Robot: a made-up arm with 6 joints. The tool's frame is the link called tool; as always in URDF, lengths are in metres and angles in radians. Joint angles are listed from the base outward.
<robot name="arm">
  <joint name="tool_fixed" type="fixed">
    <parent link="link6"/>
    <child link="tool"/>
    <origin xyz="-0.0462 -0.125 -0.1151"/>
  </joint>
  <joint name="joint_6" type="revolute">
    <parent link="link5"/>
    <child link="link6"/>
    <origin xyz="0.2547 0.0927 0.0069"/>
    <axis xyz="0 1 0"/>
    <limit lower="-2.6" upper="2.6"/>
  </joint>
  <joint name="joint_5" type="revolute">
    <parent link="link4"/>
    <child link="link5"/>
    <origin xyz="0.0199 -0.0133 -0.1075"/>
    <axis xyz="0 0 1"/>
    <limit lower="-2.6" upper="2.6"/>
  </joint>
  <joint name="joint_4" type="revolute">
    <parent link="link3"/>
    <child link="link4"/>
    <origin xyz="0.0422 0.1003 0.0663"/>
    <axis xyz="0 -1 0"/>
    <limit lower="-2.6" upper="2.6"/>
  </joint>
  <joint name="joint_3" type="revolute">
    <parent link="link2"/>
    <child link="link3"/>
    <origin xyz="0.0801 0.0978 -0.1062"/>
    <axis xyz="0 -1 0"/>
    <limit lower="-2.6" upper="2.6"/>
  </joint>
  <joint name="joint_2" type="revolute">
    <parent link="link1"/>
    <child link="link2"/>
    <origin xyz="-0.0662 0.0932 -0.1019"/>
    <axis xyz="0 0 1"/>
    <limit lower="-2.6" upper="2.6"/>
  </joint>
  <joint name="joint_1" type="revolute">
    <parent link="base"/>
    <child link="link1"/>
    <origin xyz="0 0 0.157"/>
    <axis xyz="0 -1 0"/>
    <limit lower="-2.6" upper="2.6"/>
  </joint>
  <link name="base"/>
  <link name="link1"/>
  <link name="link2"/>
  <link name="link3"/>
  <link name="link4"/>
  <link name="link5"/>
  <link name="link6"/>
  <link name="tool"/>
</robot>
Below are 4 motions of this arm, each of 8 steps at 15 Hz.
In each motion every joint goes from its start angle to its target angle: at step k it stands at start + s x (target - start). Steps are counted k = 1, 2, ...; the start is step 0. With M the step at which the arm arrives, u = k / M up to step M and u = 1 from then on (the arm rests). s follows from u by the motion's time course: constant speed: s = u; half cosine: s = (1 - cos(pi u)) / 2; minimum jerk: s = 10 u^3 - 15 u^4 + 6 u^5.
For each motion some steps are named. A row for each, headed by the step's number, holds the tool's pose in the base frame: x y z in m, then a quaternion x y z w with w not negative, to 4 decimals.
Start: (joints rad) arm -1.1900 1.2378 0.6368 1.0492 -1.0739 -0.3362
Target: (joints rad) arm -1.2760 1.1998 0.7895 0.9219 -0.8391 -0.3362
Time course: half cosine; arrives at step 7
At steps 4, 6, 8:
4: 0.0577 0.3355 0.1128 0.5314 -0.0372 -0.4030 0.7442
6: 0.0706 0.3303 0.1254 0.5303 -0.0576 -0.3853 0.7530
8: 0.0724 0.3296 0.1273 0.5301 -0.0606 -0.3827 0.7542

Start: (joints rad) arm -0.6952 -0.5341 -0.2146 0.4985 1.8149 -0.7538
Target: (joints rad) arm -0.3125 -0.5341 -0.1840 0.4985 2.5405 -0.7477
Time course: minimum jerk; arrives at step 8
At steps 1, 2, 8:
1: 0.0201 0.4212 -0.3346 0.2953 -0.0795 0.5342 0.7881
2: 0.0200 0.4271 -0.3274 0.2999 -0.0878 0.5598 0.7675
8: -0.0061 0.4196 -0.2834 0.2860 -0.1198 0.7976 0.5173

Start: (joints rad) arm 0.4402 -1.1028 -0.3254 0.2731 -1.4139 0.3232
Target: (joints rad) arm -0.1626 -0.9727 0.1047 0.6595 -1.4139 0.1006
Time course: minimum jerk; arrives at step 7
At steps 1, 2, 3, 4, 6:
1: 0.1536 -0.0369 -0.1621 0.3433 -0.0003 -0.8869 0.3092
2: 0.1362 -0.0521 -0.1671 0.3052 -0.0423 -0.8977 0.3150
3: 0.1044 -0.0793 -0.1690 0.2349 -0.1180 -0.9070 0.3289
4: 0.0692 -0.1089 -0.1595 0.1546 -0.2042 -0.9010 0.3502
6: 0.0321 -0.1402 -0.1308 0.0606 -0.3091 -0.8678 0.3843

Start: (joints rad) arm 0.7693 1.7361 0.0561 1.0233 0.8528 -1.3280
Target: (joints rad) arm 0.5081 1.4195 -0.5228 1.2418 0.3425 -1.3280
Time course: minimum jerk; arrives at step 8
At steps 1, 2, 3, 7, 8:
1: -0.4162 0.4244 -0.2099 -0.4399 0.4390 -0.7318 0.2798
2: -0.4089 0.4530 -0.1887 -0.4458 0.4626 -0.7257 0.2462
3: -0.3867 0.5065 -0.1481 -0.4550 0.5071 -0.7099 0.1786
7: -0.1991 0.6650 -0.0225 0.4541 -0.6542 0.5938 0.1151
8: -0.1935 0.6671 -0.0209 0.4533 -0.6567 0.5903 0.1219

